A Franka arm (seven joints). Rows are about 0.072 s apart.
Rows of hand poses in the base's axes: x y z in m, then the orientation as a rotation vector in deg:
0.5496, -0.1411, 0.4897, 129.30, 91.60, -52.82
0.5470, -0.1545, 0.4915, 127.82, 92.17, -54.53
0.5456, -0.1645, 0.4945, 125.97, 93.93, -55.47
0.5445, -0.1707, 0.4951, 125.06, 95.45, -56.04
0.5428, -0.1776, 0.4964, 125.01, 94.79, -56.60
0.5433, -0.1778, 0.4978, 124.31, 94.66, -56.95
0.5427, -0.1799, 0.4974, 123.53, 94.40, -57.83
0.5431, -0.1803, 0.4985, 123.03, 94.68, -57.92
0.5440, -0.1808, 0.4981, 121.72, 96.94, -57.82
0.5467, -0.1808, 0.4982, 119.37, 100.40, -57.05
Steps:
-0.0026, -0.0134, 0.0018, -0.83, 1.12, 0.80
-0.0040, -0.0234, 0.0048, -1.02, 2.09, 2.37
-0.0051, -0.0296, 0.0054, -0.71, 2.88, 3.35
-0.0068, -0.0365, 0.0067, -1.23, 3.03, 3.05
-0.0063, -0.0367, 0.0081, -1.79, 3.12, 3.36
-0.0069, -0.0388, 0.0077, -2.54, 3.52, 3.58
-0.0065, -0.0392, 0.0088, -2.68, 3.61, 3.97
-0.0056, -0.0397, 0.0084, -2.04, 4.16, 5.56
-0.0029, -0.0397, 0.0085, -1.13, 4.57, 8.30

